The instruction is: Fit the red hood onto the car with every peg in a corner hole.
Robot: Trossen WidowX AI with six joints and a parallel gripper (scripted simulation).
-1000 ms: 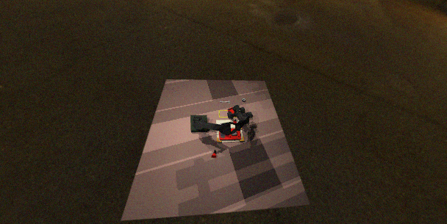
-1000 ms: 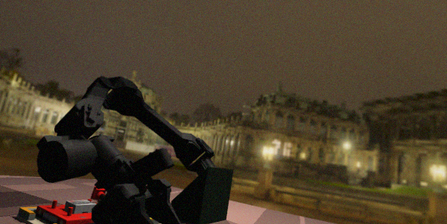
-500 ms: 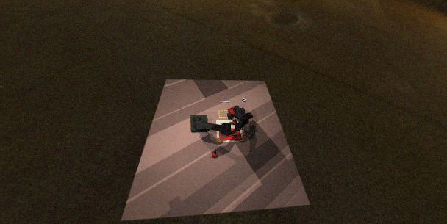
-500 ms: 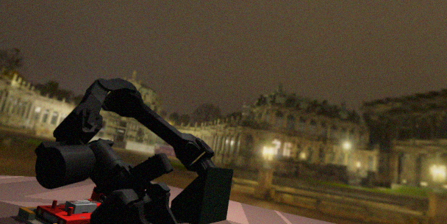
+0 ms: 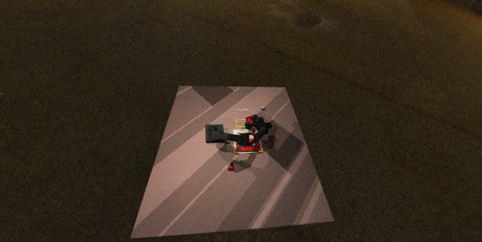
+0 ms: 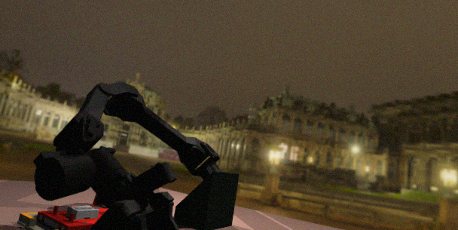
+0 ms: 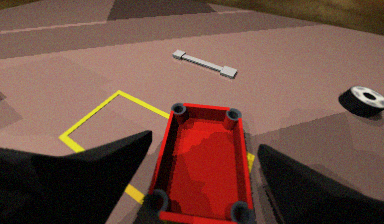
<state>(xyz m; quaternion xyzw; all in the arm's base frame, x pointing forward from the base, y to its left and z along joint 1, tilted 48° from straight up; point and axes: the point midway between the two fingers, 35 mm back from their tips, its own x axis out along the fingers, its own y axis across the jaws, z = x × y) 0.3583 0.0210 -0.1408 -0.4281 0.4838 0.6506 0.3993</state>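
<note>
The red hood is 2 cm below my gripper tip. The rest, counted from my gripper tip: small grey tool 14 cm to the left, 7 cm behind, 2 cm below; then grey engine block 25 cm to the right, 1 cm behind.
</note>
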